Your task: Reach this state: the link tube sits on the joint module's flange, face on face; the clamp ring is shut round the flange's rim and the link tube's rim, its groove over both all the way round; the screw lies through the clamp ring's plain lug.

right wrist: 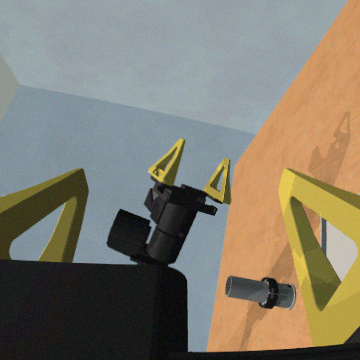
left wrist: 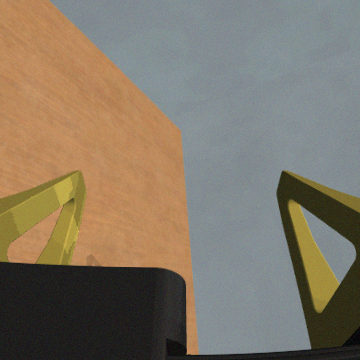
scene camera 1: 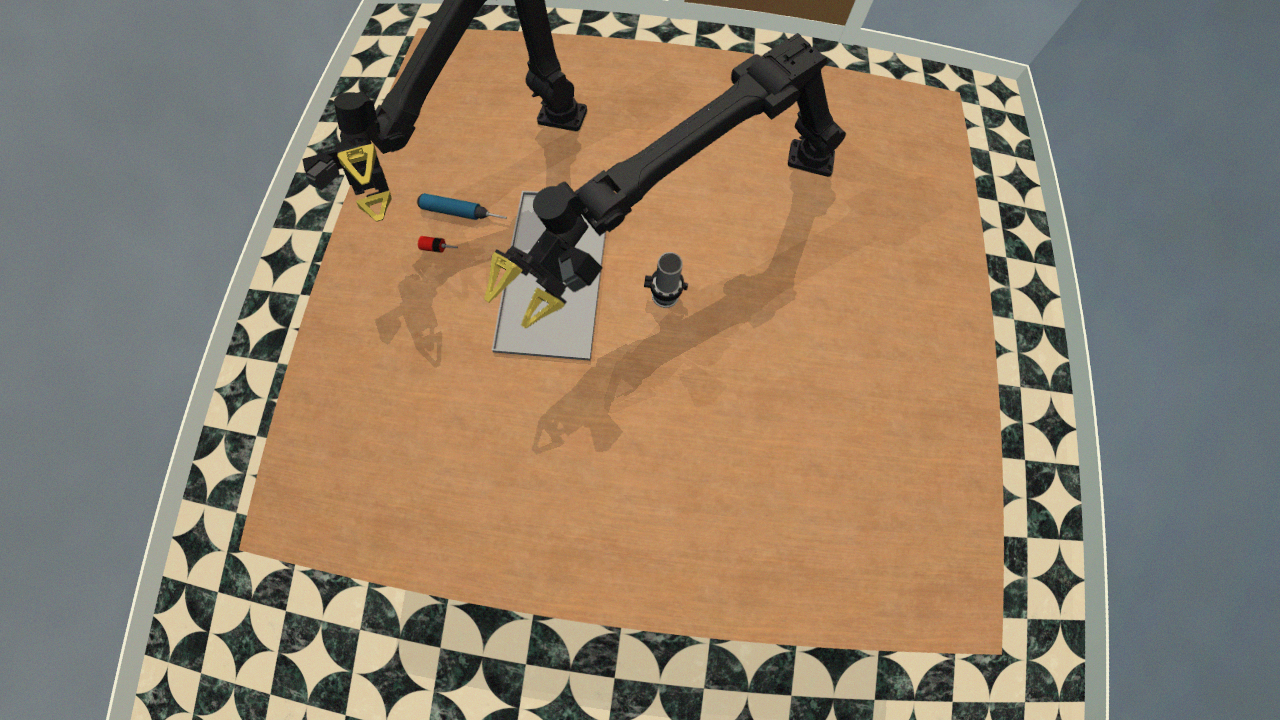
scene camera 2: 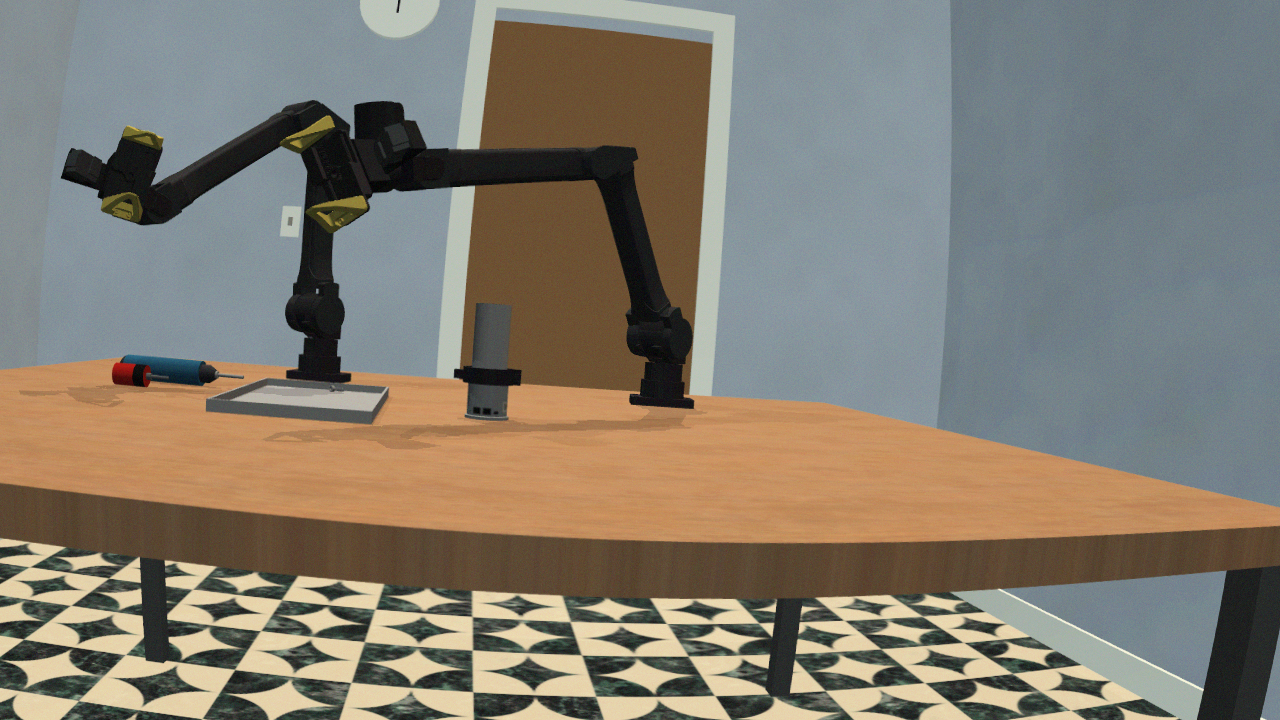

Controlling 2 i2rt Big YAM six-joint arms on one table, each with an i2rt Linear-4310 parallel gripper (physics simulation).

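Places are measured from the left arm's base along level axes (x ahead, y left, z up), in centimetres.
Pixels of known places: left gripper, fingertip midpoint: [right wrist: 206, 148] [left wrist: 181, 181] [scene camera 1: 505, 314] [scene camera 2: 295, 175]; right gripper, fingertip midpoint: [right wrist: 182, 178] [scene camera 1: 372, 202] [scene camera 2: 141, 163]; left arm's base, link origin: [scene camera 1: 810, 159] [scene camera 2: 660, 405]; right arm's base, link origin: [scene camera 1: 562, 116] [scene camera 2: 318, 379].
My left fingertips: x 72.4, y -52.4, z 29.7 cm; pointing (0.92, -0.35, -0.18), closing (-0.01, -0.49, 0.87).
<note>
For each thing: its top centre in the pictures, then the offset to it from my left fingertips. "spot": a spot on its surface instead.
- grey link tube, top centre: [scene camera 2: 494, 304] [scene camera 1: 670, 263] [right wrist: 227, 285] dx -23.4, dy +23.9, dz -13.7 cm
- joint module, top centre: [scene camera 2: 489, 372] [right wrist: 265, 292] dx -23.4, dy +23.9, dz -23.3 cm
- black clamp ring, surface spot: [scene camera 2: 487, 375] spot: dx -19.7, dy +24.0, dz -23.5 cm
- blue screwdriver, surface spot: [scene camera 1: 450, 205] spot: dx -32.4, dy -32.2, dz -25.7 cm
- small red tool, top centre: [scene camera 2: 142, 364] [scene camera 1: 436, 241] dx -22.4, dy -32.0, dz -26.3 cm
- tray, top centre: [scene camera 2: 309, 391] [scene camera 1: 553, 268] dx -22.9, dy -2.8, dz -28.1 cm
The grey link tube [scene camera 2: 492, 333] stands upright on the joint module [scene camera 2: 486, 400] in the middle of the table. The black clamp ring [scene camera 2: 487, 375] sits round their joint. The stack also shows from above [scene camera 1: 666, 277] and in the right wrist view [right wrist: 261, 291]. The screw is too small to make out. My left gripper [scene camera 1: 506, 313] is open and empty, high above the grey tray [scene camera 1: 549, 277], left of the stack. My right gripper [scene camera 1: 372, 202] is open and empty, raised over the table's far left edge. The left wrist view shows only open fingers [left wrist: 181, 175], table and wall.
A blue screwdriver [scene camera 1: 450, 205] lies near the table's left edge, with a small red tool [scene camera 1: 432, 242] just in front of it. The tray [scene camera 2: 297, 399] looks empty in scene camera 2. Both arm bases [scene camera 1: 560, 115] [scene camera 1: 812, 156] stand at the back.
</note>
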